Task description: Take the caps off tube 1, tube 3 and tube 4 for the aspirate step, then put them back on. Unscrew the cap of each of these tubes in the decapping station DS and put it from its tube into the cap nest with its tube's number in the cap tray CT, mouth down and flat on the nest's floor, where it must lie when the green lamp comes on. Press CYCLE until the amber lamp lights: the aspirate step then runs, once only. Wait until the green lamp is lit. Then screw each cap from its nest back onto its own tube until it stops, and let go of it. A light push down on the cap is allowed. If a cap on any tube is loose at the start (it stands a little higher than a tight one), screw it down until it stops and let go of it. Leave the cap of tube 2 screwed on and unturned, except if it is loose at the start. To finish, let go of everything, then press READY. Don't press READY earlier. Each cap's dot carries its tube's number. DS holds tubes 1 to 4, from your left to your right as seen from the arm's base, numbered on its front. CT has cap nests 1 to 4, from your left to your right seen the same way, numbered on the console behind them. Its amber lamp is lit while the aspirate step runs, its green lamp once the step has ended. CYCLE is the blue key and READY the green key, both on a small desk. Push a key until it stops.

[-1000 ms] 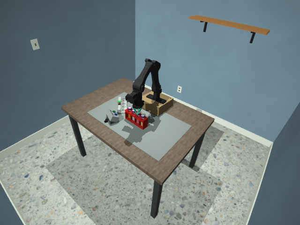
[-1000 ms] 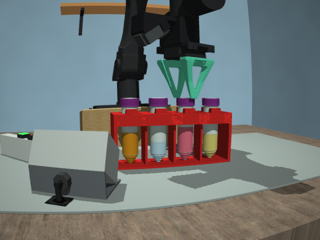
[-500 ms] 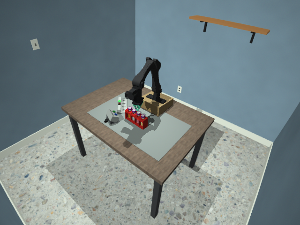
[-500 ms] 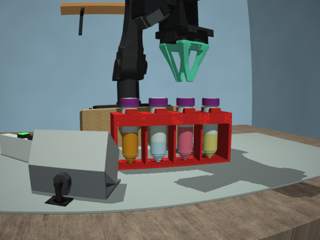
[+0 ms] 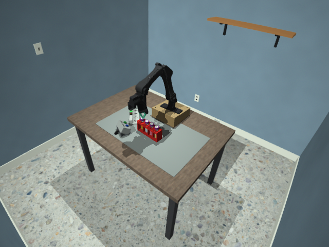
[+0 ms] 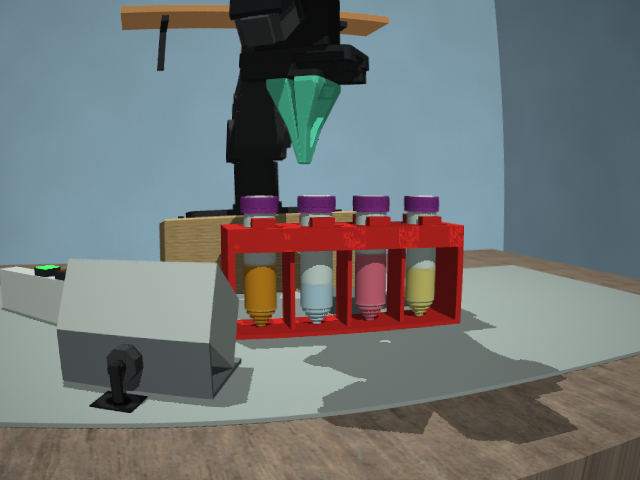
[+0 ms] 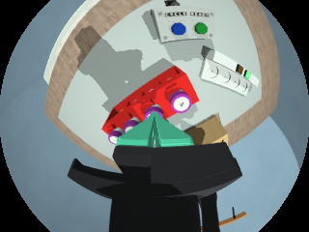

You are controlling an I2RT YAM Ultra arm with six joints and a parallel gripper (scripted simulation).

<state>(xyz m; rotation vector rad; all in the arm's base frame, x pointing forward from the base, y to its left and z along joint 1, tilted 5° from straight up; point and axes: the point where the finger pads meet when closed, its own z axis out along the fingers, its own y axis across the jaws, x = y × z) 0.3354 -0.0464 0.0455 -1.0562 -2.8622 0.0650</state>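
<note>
Now: the green key 150 mm to the right of my hand, 90 mm below it and 50 mm ahead of it. From my hand the other things lie so: grey key desk (140 mm to the right, 100 mm below, 70 mm ahead); then blue key (110 mm to the right, 90 mm below, 70 mm ahead).
</note>
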